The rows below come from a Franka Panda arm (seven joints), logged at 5 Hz.
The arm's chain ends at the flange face. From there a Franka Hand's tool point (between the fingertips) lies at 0.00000 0.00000 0.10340 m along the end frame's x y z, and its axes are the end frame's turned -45 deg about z.
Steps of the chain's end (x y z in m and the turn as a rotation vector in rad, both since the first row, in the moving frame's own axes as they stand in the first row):
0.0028, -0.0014, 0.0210, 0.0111, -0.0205, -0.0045
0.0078, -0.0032, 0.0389, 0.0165, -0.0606, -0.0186
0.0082, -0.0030, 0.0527, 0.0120, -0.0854, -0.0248
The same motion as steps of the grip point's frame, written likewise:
0.0023, -0.0013, 0.0210, 0.0223, -0.0066, -0.0045
0.0045, -0.0024, 0.0387, 0.0545, -0.0312, -0.0186
0.0025, -0.0034, 0.0523, 0.0689, -0.0519, -0.0248

